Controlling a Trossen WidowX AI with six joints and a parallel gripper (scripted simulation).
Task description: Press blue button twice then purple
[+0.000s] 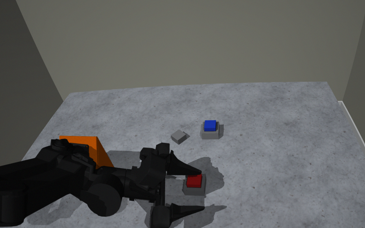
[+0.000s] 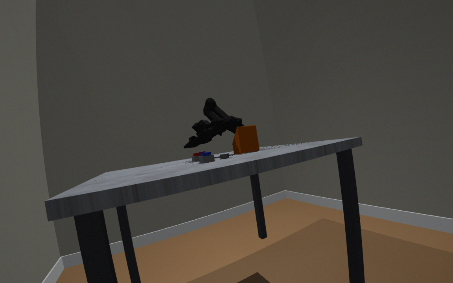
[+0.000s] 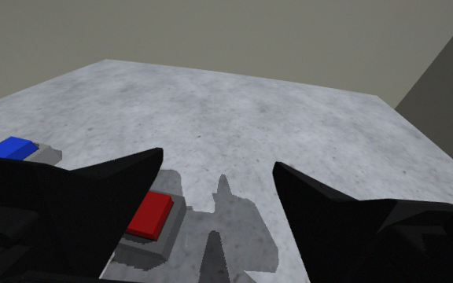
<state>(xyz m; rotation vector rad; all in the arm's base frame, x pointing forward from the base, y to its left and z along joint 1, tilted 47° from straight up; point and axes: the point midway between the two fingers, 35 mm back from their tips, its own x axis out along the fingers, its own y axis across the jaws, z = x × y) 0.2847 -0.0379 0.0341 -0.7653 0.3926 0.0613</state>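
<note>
Now: gripper tip 240 mm to the right of the blue button, 50 mm above it and 10 mm past it. The rest, counted from my gripper tip: small grey block (220 mm to the left, 100 mm behind, 70 mm below); then red button (50 mm to the left, 50 mm below, 30 mm behind); then purple button (160 mm to the right, 120 mm behind, 50 mm below).
</note>
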